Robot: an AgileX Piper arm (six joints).
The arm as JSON. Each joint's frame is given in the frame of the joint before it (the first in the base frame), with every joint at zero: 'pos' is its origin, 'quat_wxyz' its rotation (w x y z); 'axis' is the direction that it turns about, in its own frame. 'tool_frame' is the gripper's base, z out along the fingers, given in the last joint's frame.
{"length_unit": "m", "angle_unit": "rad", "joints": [
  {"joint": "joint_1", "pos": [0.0, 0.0, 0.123], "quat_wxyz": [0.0, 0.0, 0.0, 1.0], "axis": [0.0, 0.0, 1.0]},
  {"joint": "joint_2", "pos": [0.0, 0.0, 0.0], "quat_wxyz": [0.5, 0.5, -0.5, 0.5], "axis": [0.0, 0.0, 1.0]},
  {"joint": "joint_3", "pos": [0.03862, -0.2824, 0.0], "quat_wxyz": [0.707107, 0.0, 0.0, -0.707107], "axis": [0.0, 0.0, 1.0]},
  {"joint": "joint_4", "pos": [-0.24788, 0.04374, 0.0], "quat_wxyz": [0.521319, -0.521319, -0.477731, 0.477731], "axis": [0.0, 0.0, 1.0]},
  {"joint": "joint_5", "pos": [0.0, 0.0, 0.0], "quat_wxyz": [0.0, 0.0, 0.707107, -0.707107], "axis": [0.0, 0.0, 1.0]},
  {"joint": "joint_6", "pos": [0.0, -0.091, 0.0], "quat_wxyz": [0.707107, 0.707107, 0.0, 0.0], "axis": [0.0, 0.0, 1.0]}
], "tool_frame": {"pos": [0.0, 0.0, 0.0], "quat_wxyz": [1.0, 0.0, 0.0, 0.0]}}
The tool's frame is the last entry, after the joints.
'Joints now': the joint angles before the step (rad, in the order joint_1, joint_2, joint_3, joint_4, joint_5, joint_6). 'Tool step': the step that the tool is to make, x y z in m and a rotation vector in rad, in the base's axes. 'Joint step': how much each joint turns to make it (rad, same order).
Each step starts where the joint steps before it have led.
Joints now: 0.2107, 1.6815, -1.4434, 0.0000, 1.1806, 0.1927
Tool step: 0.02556, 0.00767, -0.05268, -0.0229, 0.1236, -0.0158
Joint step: 0.0058, 0.1587, -0.0134, 0.0000, -0.0196, 0.0220
